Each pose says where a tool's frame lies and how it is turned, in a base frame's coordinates. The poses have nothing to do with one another.
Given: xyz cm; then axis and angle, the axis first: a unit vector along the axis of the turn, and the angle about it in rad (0 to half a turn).
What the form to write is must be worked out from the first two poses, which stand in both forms.
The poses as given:
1: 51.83 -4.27 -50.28 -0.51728 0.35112 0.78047 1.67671
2: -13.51 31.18 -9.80 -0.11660 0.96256 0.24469 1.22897
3: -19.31 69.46 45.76 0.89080 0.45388 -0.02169 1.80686
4: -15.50 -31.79 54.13 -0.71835 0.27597 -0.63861 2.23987
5: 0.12 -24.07 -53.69 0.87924 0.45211 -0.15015 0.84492
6: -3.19 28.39 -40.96 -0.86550 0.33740 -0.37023 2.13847
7: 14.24 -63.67 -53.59 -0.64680 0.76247 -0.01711 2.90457
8: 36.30 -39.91 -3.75 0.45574 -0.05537 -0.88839 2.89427
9: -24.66 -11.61 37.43 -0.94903 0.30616 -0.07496 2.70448
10: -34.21 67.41 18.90 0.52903 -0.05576 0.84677 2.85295
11: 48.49 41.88 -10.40 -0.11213 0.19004 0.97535 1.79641
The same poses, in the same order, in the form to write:
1: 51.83 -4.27 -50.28 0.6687 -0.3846 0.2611 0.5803
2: -13.51 31.18 -9.80 0.8171 -0.0672 0.5550 0.1411
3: -19.31 69.46 45.76 0.6189 0.6997 0.3565 -0.0170
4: -15.50 -31.79 54.13 0.4357 -0.6466 0.2484 -0.5748
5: 0.12 -24.07 -53.69 0.9121 0.3605 0.1854 -0.0616
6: -3.19 28.39 -40.96 0.4808 -0.7589 0.2958 -0.3246
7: 14.24 -63.67 -53.59 0.1182 -0.6423 0.7571 -0.0170
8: 36.30 -39.91 -3.75 0.1233 0.4523 -0.0549 -0.8816
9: -24.66 -11.61 37.43 0.2168 -0.9264 0.2989 -0.0732
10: -34.21 67.41 18.90 0.1438 0.5235 -0.0552 0.8380
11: 48.49 41.88 -10.40 0.6230 -0.0877 0.1487 0.7629
